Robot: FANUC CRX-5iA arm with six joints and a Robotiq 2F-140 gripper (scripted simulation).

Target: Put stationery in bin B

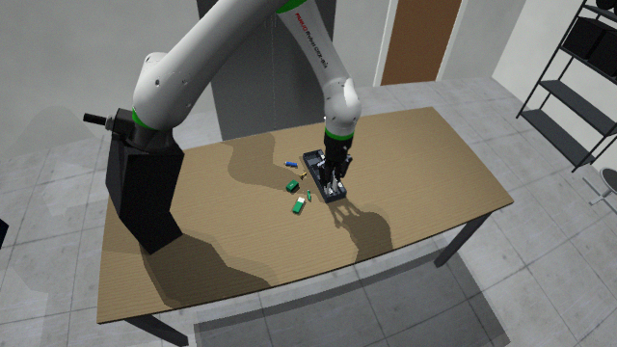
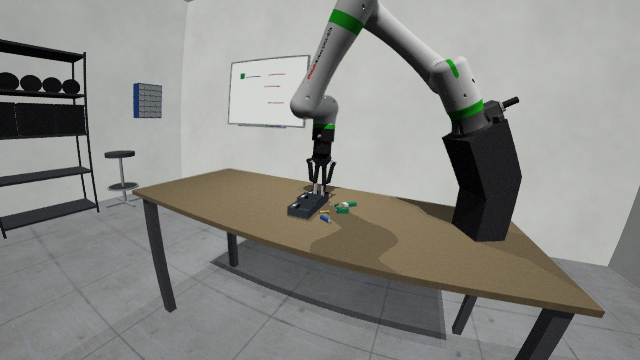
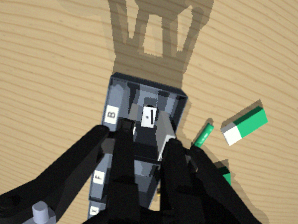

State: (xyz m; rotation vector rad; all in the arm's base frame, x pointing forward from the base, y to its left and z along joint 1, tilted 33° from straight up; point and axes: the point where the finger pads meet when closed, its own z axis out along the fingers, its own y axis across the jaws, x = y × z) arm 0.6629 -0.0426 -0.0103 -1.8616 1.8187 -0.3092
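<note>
The white piece is 3 cm below my hand. The rest, counted from my hand: green stick (8 cm behind, 4 cm below, 1 cm to the left); then green-and-white block (13 cm behind, 4 cm below, 3 cm to the right); then bin row (8 cm to the left, 3 cm below).
</note>
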